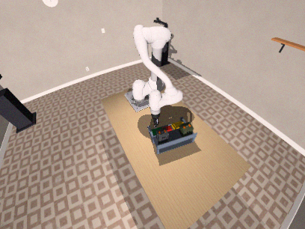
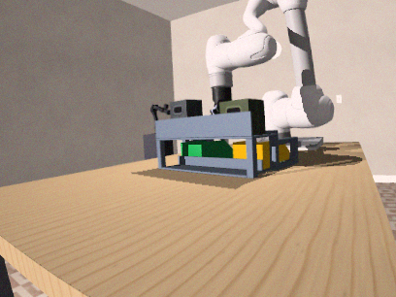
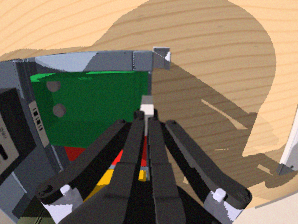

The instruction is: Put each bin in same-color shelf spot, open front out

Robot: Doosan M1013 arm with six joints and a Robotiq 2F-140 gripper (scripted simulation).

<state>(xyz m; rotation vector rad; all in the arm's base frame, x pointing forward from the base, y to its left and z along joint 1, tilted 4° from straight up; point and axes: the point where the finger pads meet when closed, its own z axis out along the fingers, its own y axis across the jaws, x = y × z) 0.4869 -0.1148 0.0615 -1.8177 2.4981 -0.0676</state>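
Now: the green bin 9 cm ahead of my hand, 3 cm to the right of it and 2 cm below it. From my hand the other things lie so: dark box (17 cm ahead, 6 cm to the right, 10 cm above); then yellow bin (16 cm ahead, 19 cm to the left, 2 cm below).
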